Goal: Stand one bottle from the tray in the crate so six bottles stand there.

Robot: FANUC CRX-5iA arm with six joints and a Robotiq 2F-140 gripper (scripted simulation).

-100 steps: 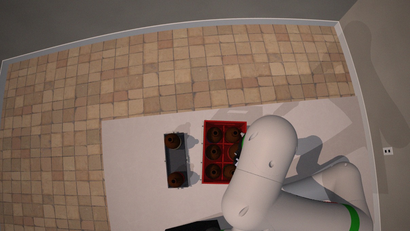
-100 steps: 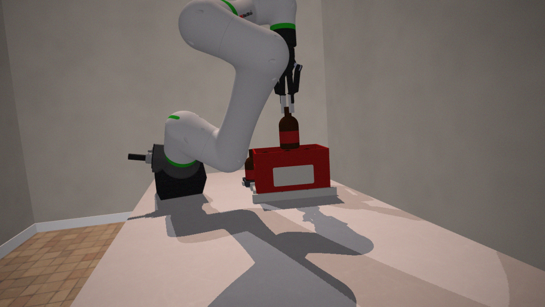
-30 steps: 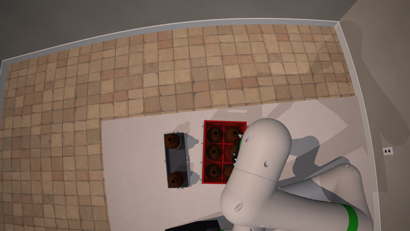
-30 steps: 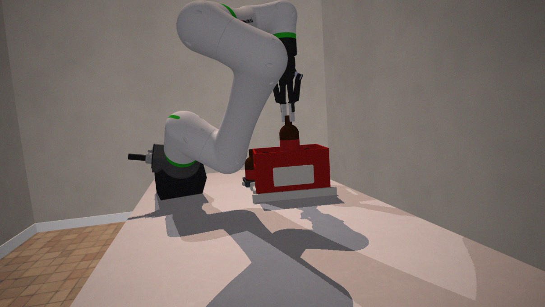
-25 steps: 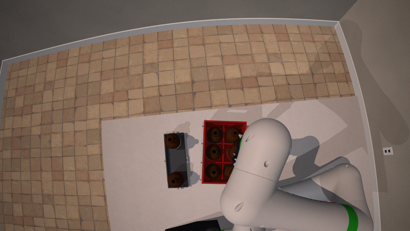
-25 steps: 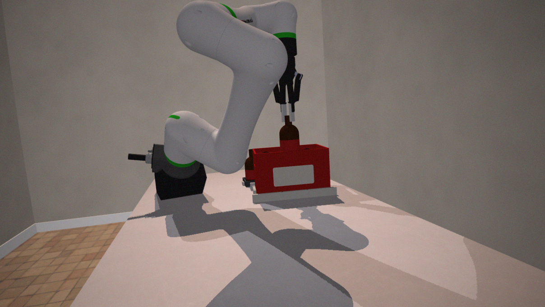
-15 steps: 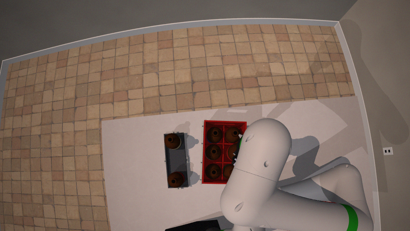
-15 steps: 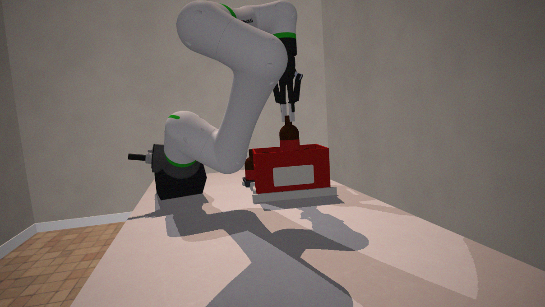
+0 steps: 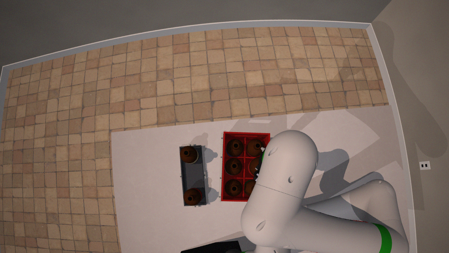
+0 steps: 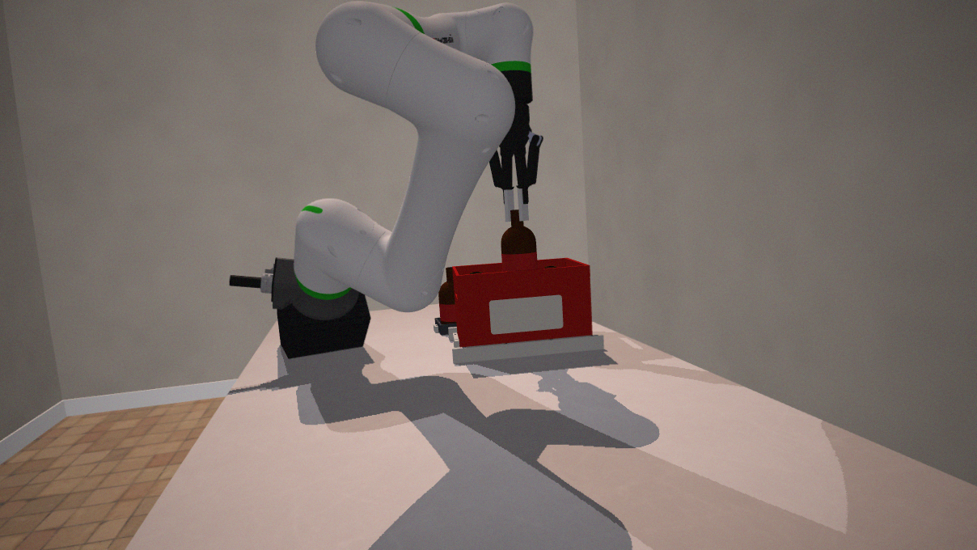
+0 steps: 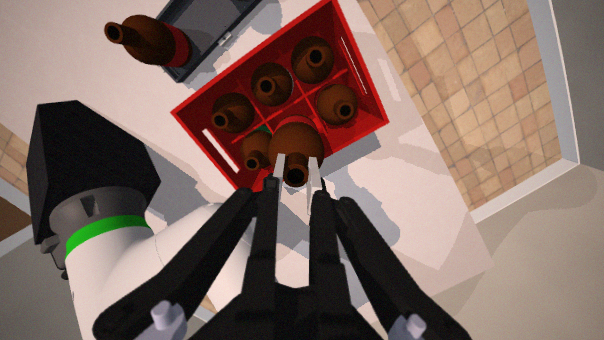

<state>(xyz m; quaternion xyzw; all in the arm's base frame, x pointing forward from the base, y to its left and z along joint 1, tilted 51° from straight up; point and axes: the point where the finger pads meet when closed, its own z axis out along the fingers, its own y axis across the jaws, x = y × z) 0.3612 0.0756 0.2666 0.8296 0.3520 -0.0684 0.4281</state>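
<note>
Right now the red crate is 1 cm ahead of my hand, 4 cm to the left of it and 22 cm below it. Round my hand: dark grey tray (1 cm ahead, 27 cm to the left, 29 cm below).
</note>
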